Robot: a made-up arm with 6 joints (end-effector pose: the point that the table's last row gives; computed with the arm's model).
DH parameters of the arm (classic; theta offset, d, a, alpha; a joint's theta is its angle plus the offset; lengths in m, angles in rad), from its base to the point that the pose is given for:
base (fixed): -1.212 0 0.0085 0
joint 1: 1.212 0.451 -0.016 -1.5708
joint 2: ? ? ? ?
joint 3: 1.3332 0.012 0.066 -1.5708
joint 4: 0 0.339 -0.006 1.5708
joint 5: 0 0.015 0.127 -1.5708
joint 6: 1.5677 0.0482 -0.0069 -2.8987
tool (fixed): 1.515 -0.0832 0 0
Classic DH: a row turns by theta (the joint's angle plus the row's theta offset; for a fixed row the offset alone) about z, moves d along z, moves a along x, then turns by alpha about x.
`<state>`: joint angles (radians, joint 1 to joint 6).
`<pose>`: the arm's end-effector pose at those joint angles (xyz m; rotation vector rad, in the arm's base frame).
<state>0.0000 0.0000 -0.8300 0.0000 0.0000 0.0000</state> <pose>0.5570 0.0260 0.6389 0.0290 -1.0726 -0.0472</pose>
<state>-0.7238 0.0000 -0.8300 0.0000 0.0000 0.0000</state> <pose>0.4406 -0.3494 0.6389 -0.3609 -1.0371 -0.6988</pose>
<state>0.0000 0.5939 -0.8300 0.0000 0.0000 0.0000</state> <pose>0.5645 0.0260 0.2877 0.0134 -0.4789 -0.0516</pose>
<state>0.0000 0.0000 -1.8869 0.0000 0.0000 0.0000</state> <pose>0.4524 0.0260 1.1442 0.0566 -2.1292 -0.0303</pose>
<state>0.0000 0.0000 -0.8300 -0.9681 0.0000 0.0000</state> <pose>0.5036 0.1326 0.5805 -0.2652 -0.9873 0.9219</pose>
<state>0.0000 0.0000 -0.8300 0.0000 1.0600 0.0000</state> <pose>0.4763 0.0260 0.4584 0.0011 -0.0129 -0.0528</pose>
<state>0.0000 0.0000 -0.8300 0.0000 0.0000 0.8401</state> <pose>0.5560 0.0088 0.6378 0.2828 -1.0038 -0.8895</pose>
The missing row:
joint 2: -1.3332 0 0.3611 0
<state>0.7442 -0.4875 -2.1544 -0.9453 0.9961 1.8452</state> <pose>0.0974 0.0414 1.2760 1.2101 -1.6470 -1.2329</pose>
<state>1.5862 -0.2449 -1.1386 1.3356 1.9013 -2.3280</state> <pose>-0.1793 0.3729 0.7888 -1.9157 -0.0600 -1.6119</pose>
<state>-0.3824 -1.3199 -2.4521 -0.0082 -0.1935 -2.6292</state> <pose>-0.6808 0.3013 0.8687 2.6801 0.1676 0.6855</pose>
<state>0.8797 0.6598 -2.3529 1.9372 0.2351 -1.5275</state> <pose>0.5380 0.5185 0.8055 1.3475 -1.5002 0.3532</pose>
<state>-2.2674 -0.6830 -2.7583 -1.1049 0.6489 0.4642</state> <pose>0.2935 0.2647 1.2636 2.6503 0.4235 0.1974</pose>
